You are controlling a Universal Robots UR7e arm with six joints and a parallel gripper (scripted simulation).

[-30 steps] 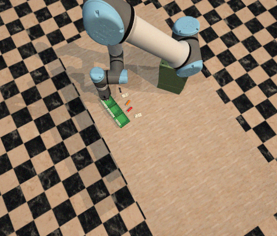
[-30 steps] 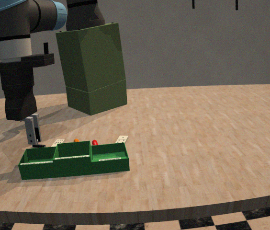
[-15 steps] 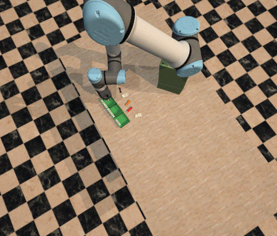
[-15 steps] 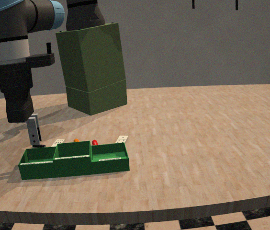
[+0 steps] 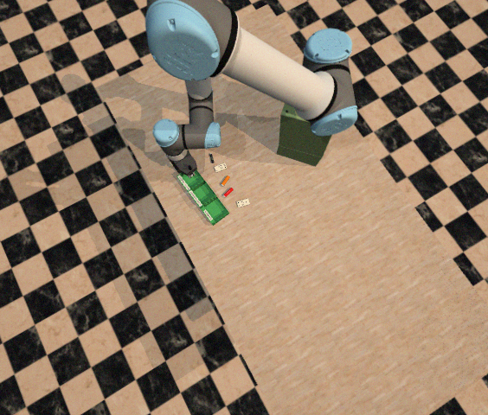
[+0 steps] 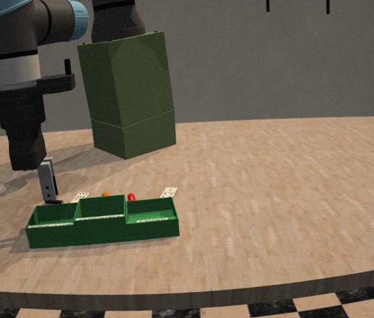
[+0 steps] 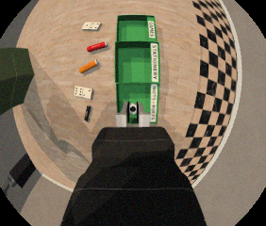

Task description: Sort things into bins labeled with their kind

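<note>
Now: the black cylinder 100 mm behind my hand, 80 mm below it and 60 mm to the right of it. Also, from my hand: white nut 20 mm below; orange cylinder 120 mm behind, 80 mm below, 50 mm to the left; three joined green bins 80 mm to the left, 60 mm below, 10 mm behind.
</note>
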